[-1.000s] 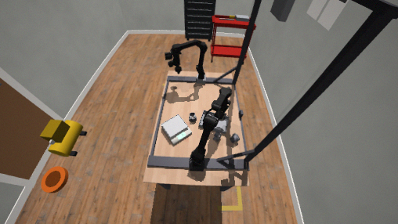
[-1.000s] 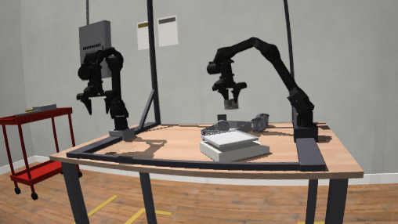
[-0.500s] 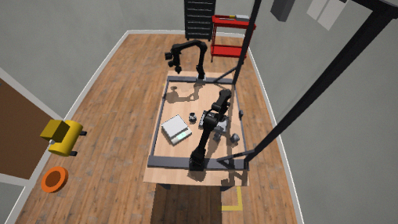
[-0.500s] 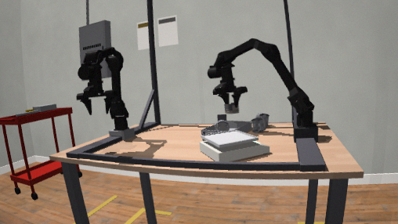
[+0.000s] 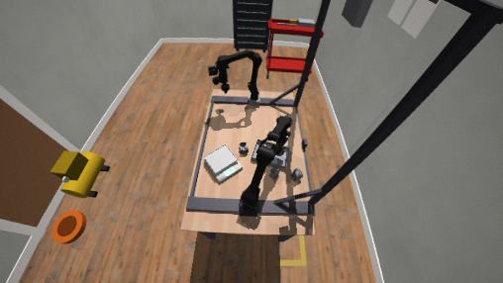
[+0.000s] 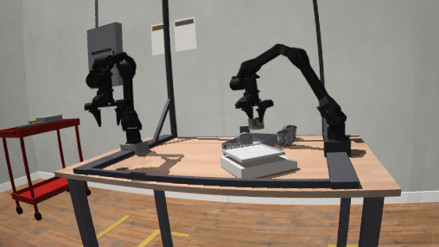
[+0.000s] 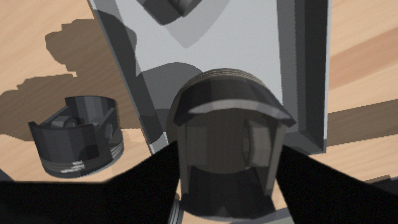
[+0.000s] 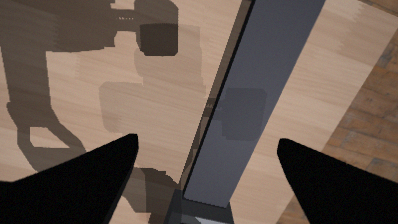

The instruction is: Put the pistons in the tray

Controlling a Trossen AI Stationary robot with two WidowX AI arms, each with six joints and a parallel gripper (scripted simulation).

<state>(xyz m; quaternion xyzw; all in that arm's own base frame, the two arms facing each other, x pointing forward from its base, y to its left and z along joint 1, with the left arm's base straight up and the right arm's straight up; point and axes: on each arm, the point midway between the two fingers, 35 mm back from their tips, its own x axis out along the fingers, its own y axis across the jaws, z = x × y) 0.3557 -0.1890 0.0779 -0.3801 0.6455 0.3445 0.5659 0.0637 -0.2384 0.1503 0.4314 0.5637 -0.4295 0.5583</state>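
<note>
My left hand is 13 cm above the steel parts tray, 5 cm short of it and 1 cm to the left of it. The rest, counted from my left hand: scale plate 38 cm ahead, 8 cm below, 7 cm to the left; then white scale 37 cm ahead, 10 cm below, 8 cm to the left.
</note>
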